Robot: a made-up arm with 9 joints. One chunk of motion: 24 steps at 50 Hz.
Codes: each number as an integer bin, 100 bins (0 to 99) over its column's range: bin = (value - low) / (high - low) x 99, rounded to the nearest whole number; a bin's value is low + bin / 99 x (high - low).
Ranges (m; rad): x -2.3..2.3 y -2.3..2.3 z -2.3..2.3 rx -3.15..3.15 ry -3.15..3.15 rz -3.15..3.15
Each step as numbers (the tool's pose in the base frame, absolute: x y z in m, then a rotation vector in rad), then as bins.
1 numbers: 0.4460 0.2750 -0.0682 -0.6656 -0.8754 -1.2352
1 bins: 59 55 48 39 36 30
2 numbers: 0.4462 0.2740 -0.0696 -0.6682 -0.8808 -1.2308
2 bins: 59 55 48 39 36 30
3 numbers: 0.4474 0.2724 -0.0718 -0.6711 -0.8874 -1.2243
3 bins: 59 55 48 39 36 30
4 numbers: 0.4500 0.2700 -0.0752 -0.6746 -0.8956 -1.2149
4 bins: 59 55 48 39 35 30
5 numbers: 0.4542 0.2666 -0.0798 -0.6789 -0.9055 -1.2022
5 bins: 59 55 48 39 35 31
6 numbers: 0.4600 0.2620 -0.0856 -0.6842 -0.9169 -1.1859
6 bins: 59 55 48 39 35 31
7 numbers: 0.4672 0.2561 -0.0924 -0.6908 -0.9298 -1.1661
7 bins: 60 55 48 39 35 31
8 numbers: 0.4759 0.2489 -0.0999 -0.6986 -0.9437 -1.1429
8 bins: 60 55 47 39 35 32
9 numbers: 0.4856 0.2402 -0.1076 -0.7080 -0.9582 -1.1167
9 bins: 60 55 47 38 34 32
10 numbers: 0.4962 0.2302 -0.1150 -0.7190 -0.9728 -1.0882
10 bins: 60 54 47 38 34 32
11 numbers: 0.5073 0.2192 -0.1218 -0.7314 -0.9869 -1.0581
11 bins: 60 54 47 38 34 33
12 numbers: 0.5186 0.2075 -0.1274 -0.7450 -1.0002 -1.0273
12 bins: 61 54 47 38 34 33
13 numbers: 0.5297 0.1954 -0.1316 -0.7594 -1.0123 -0.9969
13 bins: 61 54 47 38 34 34
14 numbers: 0.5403 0.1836 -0.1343 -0.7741 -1.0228 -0.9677
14 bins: 61 53 47 37 33 34
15 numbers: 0.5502 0.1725 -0.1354 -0.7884 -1.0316 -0.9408
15 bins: 61 53 47 37 33 35
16 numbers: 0.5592 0.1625 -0.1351 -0.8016 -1.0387 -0.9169
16 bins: 62 53 47 37 33 35
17 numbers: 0.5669 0.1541 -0.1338 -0.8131 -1.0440 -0.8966
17 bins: 62 53 47 37 33 35
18 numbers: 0.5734 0.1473 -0.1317 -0.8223 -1.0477 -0.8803
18 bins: 62 53 47 37 33 36
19 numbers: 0.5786 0.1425 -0.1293 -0.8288 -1.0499 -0.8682
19 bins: 62 53 47 36 33 36
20 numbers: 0.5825 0.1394 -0.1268 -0.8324 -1.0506 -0.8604
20 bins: 62 53 47 36 33 36
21 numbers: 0.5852 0.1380 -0.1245 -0.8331 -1.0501 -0.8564
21 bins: 62 52 47 36 33 36
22 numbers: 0.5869 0.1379 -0.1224 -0.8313 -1.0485 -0.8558
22 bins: 62 52 47 36 33 36
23 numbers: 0.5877 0.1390 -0.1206 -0.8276 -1.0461 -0.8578
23 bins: 62 52 47 36 33 36
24 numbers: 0.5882 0.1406 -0.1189 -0.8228 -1.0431 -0.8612
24 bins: 62 53 47 37 33 36
